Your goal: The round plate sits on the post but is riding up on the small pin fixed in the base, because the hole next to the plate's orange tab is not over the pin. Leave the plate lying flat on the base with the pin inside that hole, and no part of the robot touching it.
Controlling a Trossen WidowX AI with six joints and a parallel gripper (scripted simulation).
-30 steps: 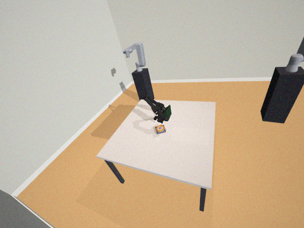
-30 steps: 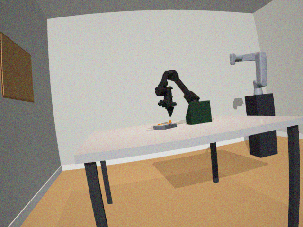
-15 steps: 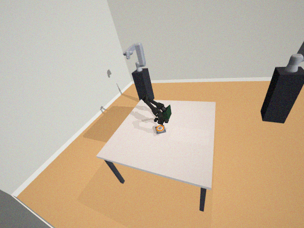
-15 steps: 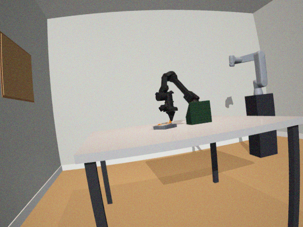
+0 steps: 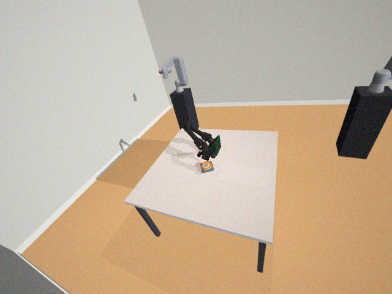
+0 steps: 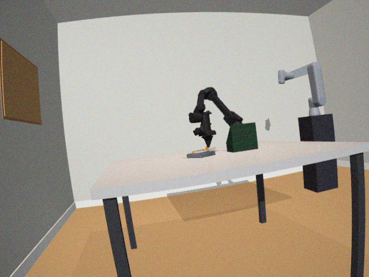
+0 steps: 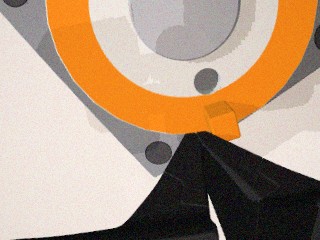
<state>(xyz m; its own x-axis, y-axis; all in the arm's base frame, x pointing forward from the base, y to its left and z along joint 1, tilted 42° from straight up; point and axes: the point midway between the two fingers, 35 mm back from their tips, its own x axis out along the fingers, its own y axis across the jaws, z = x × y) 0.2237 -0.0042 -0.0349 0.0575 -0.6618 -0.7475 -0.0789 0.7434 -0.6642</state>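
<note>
The round plate lies 3 cm ahead of my gripper tip and 1 cm below it. Round my gripper tip: grey base: 5 cm ahead, 2 cm below.
</note>
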